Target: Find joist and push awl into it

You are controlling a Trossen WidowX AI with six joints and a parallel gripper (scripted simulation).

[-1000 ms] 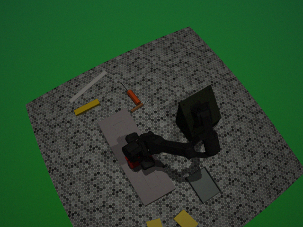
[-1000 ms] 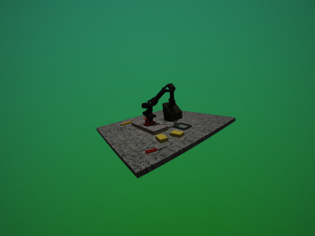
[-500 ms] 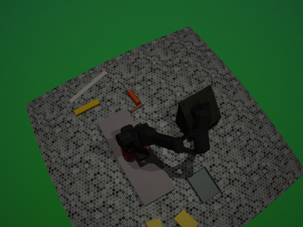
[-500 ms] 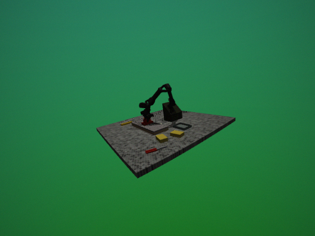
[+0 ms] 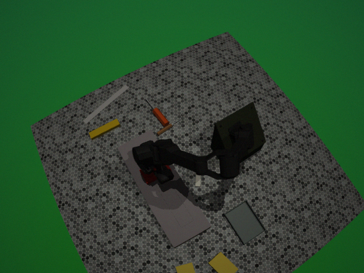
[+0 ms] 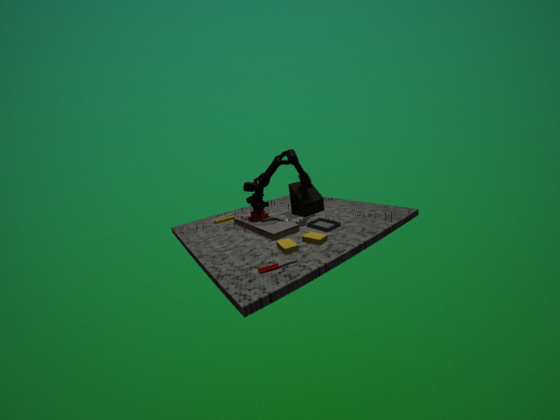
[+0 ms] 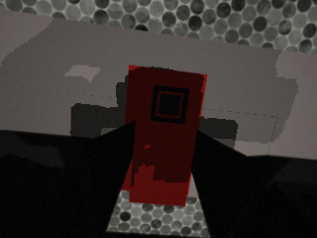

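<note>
My gripper tip is now 19 cm past the grey tray, 41 cm to the right of it and 5 cm above it. From my gripper tip the other things lie so: awl: 20 cm behind, 16 cm to the right, 6 cm below; then red stud finder: 1 cm ahead, 2 cm above; then small white block: 14 cm behind, 13 cm to the left, 6 cm below.
</note>
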